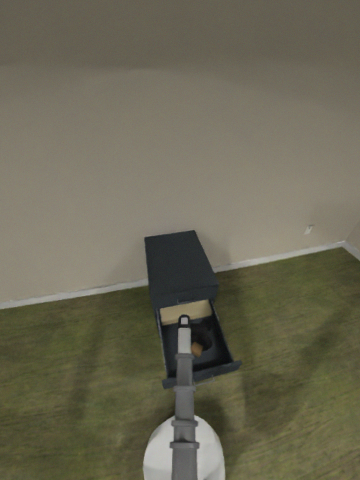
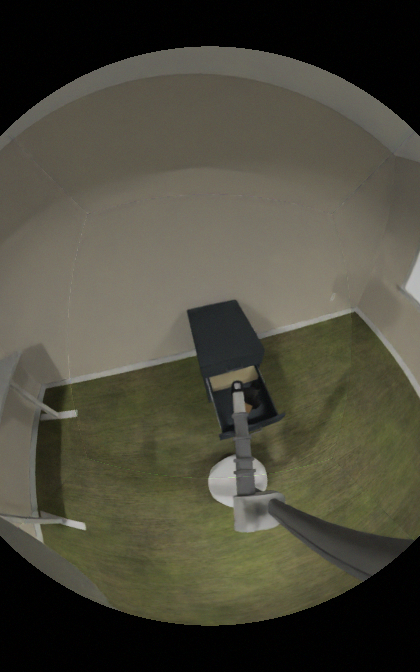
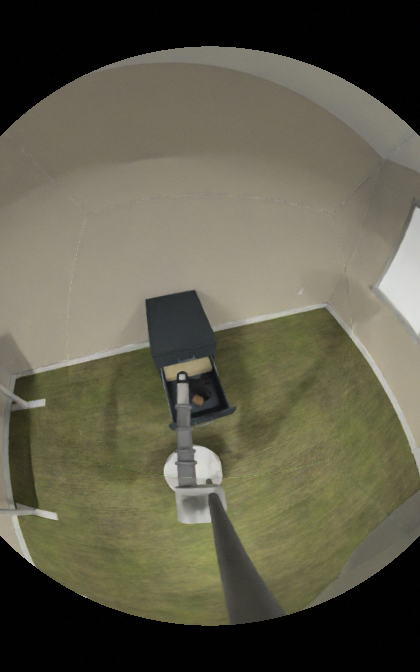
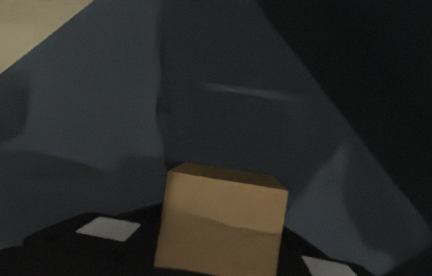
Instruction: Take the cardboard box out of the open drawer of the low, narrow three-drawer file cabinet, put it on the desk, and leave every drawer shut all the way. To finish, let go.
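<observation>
The cardboard box (image 1: pixel 196 349) (image 2: pixel 248 408) (image 3: pixel 198 400) (image 4: pixel 220 225) is small and brown and stands in the open drawer (image 1: pixel 227 345) (image 3: pixel 223 395) of the dark file cabinet (image 1: pixel 175 260) (image 2: pixel 222 332) (image 3: pixel 177 322). A handle shows on the cabinet front above this drawer, so it is a lower one; I cannot tell which. My gripper (image 1: pixel 202 339) (image 3: pixel 201 387) (image 4: pixel 219 230) is down inside the drawer, with a dark finger close against each side of the box. The fingers look shut on it, and the box still sits low in the drawer. The finger ends are partly hidden behind the box.
A cream panel (image 1: pixel 185 311) (image 3: pixel 187 369) stands at the drawer's back. The cabinet is against the wall. At the far left, light legs (image 2: pixel 60 415) (image 3: pixel 30 403) hold a piece of furniture, perhaps the desk. A white panel (image 3: pixel 404 280) is on the right wall.
</observation>
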